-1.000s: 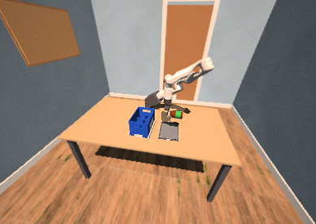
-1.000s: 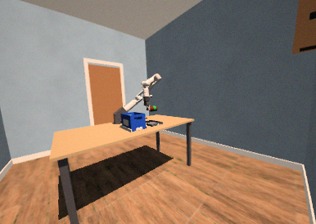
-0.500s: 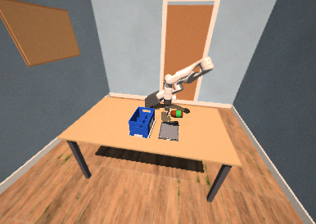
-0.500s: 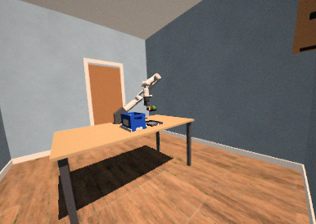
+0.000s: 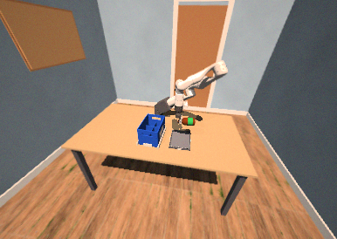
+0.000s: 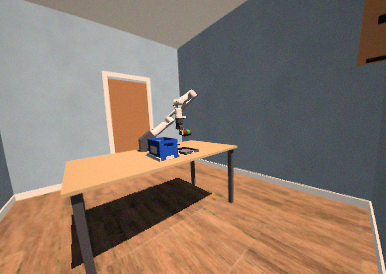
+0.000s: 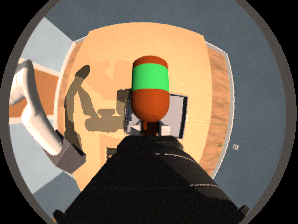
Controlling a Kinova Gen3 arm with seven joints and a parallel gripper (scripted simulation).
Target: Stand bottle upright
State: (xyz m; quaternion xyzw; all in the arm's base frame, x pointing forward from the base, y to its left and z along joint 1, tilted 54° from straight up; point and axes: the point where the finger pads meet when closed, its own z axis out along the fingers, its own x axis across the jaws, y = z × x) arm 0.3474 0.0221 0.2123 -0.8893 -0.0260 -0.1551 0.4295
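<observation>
Right now my hand is 5 cm to the right of the bottle, 1 cm past it and 1 cm above it. Also, from my hand: blue crate 26 cm to the right, 12 cm below, 5 cm ahead; then tray 19 cm below, 3 cm ahead, 2 cm to the left.
</observation>
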